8 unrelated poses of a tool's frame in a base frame.
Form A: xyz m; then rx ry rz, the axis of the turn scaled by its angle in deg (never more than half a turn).
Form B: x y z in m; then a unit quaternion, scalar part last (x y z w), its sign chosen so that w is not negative. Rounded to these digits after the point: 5 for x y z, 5 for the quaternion.
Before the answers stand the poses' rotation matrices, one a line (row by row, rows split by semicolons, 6 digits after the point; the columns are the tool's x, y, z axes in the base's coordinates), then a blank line. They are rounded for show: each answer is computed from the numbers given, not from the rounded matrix.
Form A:
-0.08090 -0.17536 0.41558 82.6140 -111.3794 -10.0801
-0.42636 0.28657 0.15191 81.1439 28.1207 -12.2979
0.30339 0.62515 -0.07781 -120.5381 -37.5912 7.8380
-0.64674 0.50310 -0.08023 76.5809 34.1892 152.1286
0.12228 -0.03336 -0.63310 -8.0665 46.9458 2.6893
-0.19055 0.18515 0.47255 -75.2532 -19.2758 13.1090
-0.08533 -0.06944 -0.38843 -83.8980 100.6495 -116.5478
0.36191 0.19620 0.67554 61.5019 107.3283 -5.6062
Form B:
-0.135514 -0.787883 -0.600730; -0.882933 0.371124 -0.287571; 0.449518 0.491435 -0.745939
0.881924 0.427542 0.198540; 0.144486 0.155733 -0.977175; -0.448702 0.890480 0.075571
0.853052 0.401766 -0.332998; 0.501366 -0.454092 0.736500; 0.144689 -0.795226 -0.588796
-0.606470 0.077124 0.791357; 0.268888 -0.916751 0.295411; 0.748261 0.391944 0.535244
0.682239 -0.096119 0.724783; -0.012723 0.989610 0.143216; -0.731018 -0.106929 0.673928
0.929480 0.025029 -0.368022; 0.351465 0.242778 0.904174; 0.111978 -0.969759 0.216861
-0.539703 -0.494563 0.681270; -0.601993 -0.338979 -0.722979; 0.588494 -0.800313 -0.114775
-0.172683 0.707759 0.685024; 0.632539 0.612796 -0.473682; -0.755033 0.351507 -0.553505

-0.08090 -0.17536 0.41558 0.55662 -0.75043 -0.06792 0.34988
-0.42636 0.28657 0.15191 0.64238 0.22262 -0.09736 0.72685
0.30339 0.62515 -0.07781 -0.85087 -0.26535 0.05533 0.45005
-0.64674 0.50310 -0.08023 0.44018 0.19652 0.87442 0.05483
0.12228 -0.03336 -0.63310 -0.06838 0.39795 0.02280 0.91457
-0.19055 0.18515 0.47255 -0.60618 -0.15527 0.10560 0.77284
-0.08533 -0.06944 -0.38843 -0.47803 0.57348 -0.66406 0.04044
0.36191 0.19620 0.67554 0.43819 0.76469 -0.03994 0.47080

